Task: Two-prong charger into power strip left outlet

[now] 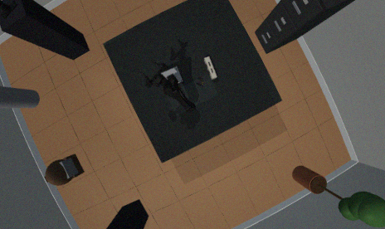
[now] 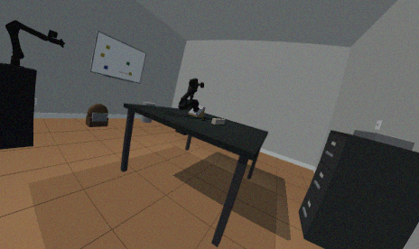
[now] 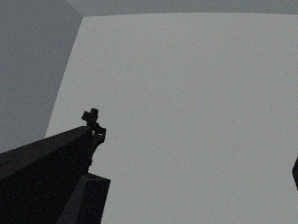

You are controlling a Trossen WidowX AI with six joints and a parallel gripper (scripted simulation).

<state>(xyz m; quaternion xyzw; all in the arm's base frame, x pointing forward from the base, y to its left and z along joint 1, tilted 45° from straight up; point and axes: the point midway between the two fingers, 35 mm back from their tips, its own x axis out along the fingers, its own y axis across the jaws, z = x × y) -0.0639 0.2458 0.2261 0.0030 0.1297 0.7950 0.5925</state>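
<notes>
The black two-prong charger is 40 cm below my gripper tip, 32 cm ahead of it and 19 cm to the right of it.
</notes>
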